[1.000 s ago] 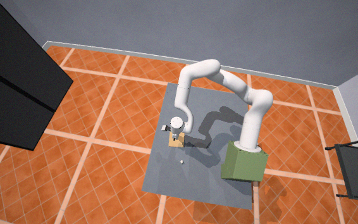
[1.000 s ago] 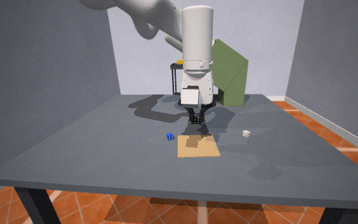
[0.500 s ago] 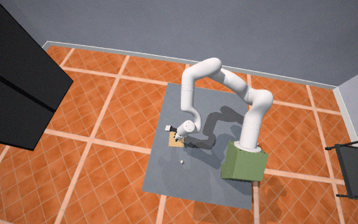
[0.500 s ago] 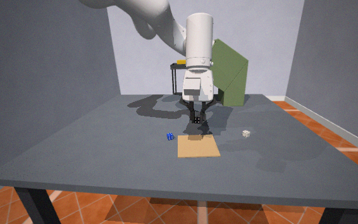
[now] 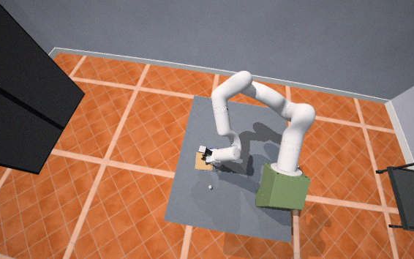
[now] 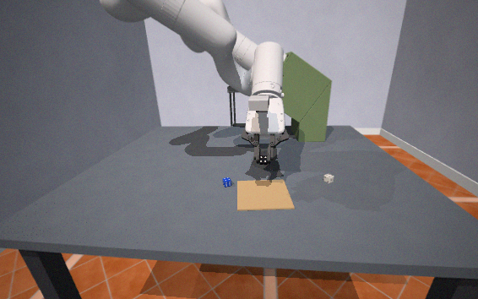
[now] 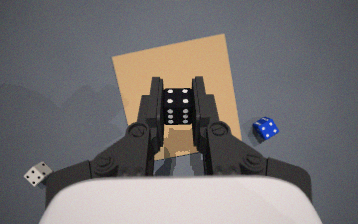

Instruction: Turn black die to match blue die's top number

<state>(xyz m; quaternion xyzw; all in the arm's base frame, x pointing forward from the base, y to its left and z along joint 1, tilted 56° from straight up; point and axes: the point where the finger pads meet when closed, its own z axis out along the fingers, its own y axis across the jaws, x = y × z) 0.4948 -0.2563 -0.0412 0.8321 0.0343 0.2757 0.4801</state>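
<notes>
My gripper is now 120 mm above the tan mat. The rest, counted from my hand: white die (200 mm to the left, 110 mm below, 50 mm behind); then blue die (110 mm below, 100 mm to the right, 60 mm behind); then black die (10 mm below).
</notes>
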